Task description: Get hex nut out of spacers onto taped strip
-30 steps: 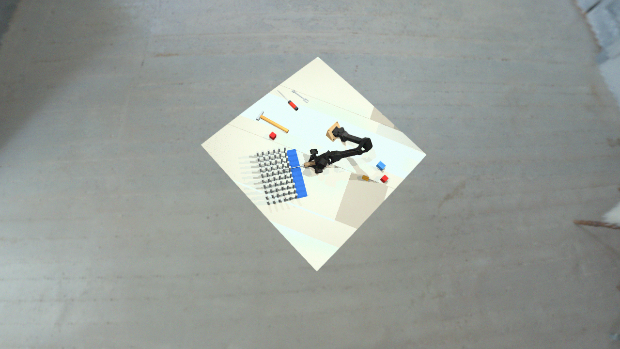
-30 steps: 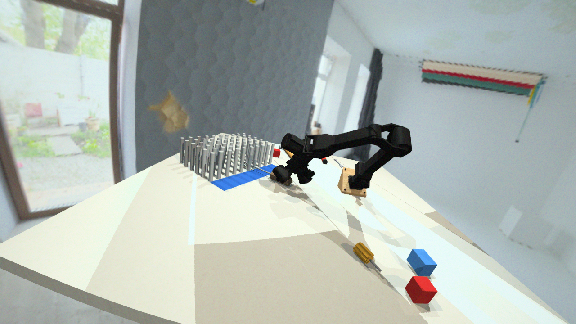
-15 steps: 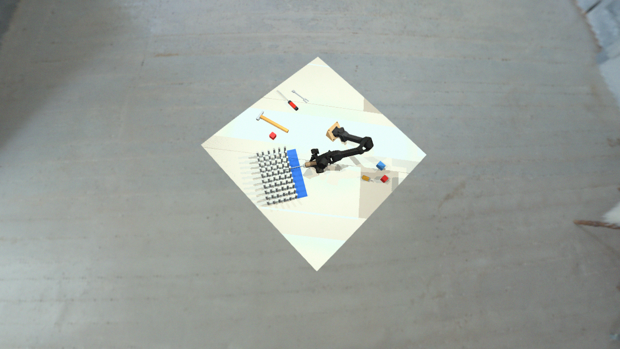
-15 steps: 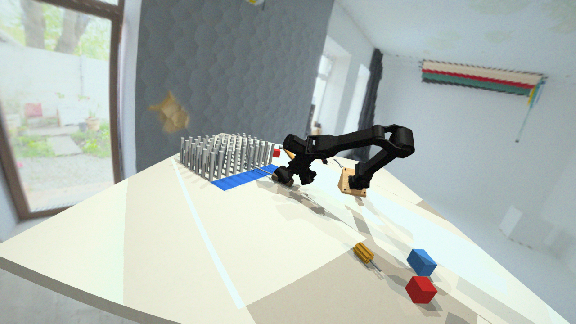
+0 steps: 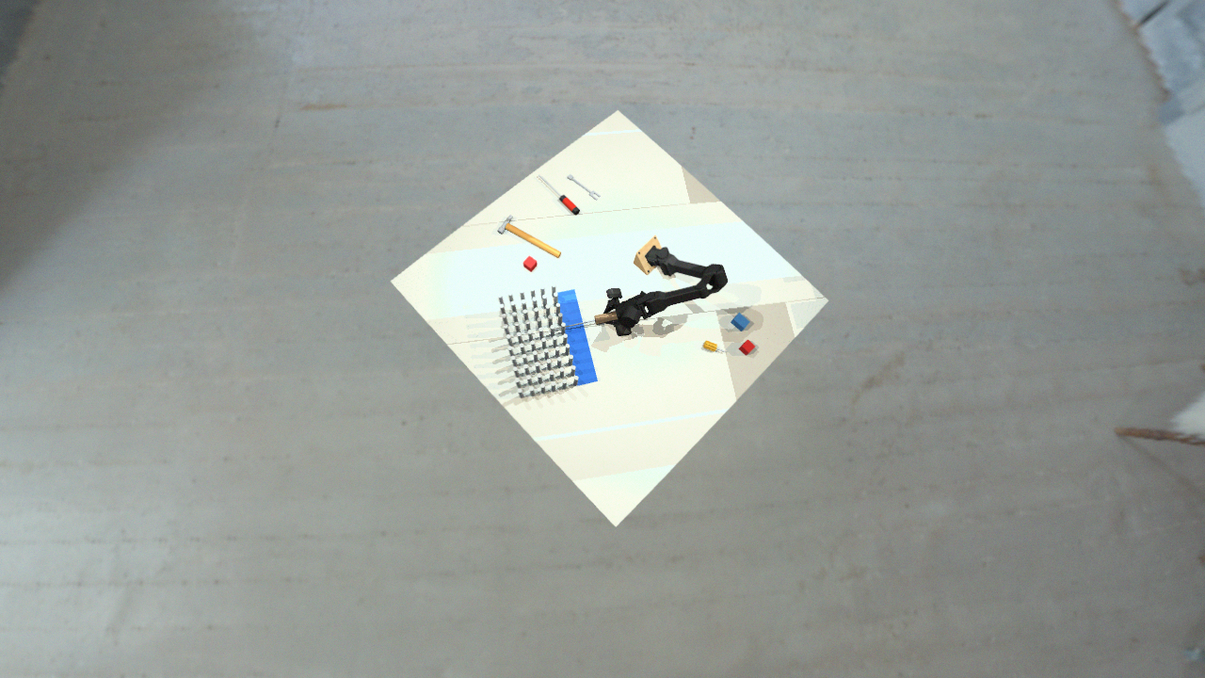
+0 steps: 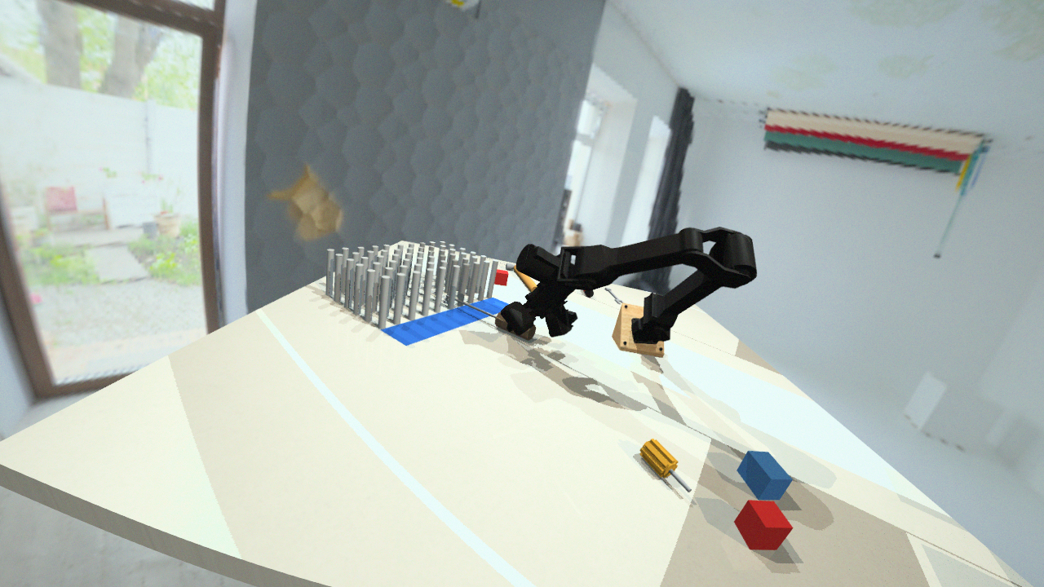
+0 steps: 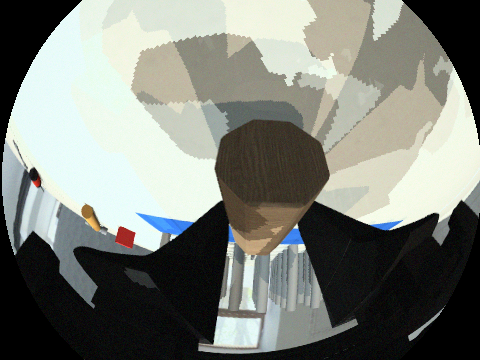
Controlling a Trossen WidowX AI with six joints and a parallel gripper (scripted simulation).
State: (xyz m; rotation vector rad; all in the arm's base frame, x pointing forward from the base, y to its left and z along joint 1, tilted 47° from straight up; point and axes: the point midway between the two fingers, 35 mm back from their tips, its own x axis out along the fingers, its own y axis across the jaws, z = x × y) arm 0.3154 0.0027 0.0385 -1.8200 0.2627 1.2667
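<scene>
My gripper tip is 80 mm short of the hook tool and 60 mm to the left of it. Also, from my gripper tip: blue taped strip 130 mm ahead, 40 mm to the right, 20 mm below; then yellow-handled screwdriver 400 mm to the left, 180 mm behind; then blue cube 430 mm to the left, 340 mm behind.
</scene>
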